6 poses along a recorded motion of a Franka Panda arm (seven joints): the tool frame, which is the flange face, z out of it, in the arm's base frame.
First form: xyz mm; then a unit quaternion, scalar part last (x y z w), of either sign.
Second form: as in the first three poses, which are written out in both.
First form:
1: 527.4 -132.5 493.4 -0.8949 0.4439 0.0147 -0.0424
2: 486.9 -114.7 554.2 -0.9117 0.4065 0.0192 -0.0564
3: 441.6 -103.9 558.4 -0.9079 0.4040 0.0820 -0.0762
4: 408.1 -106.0 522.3 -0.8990 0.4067 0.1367 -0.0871
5: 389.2 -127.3 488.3 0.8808 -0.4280 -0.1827 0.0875
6: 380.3 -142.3 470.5 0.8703 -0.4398 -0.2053 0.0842
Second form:
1: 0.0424 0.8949 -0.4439 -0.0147 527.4 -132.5 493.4
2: 0.0564 0.9117 -0.4065 -0.0192 486.9 -114.7 554.2
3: 0.0762 0.9079 -0.4040 -0.0820 441.6 -103.9 558.4
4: 0.0871 0.8990 -0.4067 -0.1367 408.1 -106.0 522.3
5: 0.0875 0.8808 -0.4280 -0.1827 389.2 -127.3 488.3
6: 0.0842 0.8703 -0.4398 -0.2053 380.3 -142.3 470.5
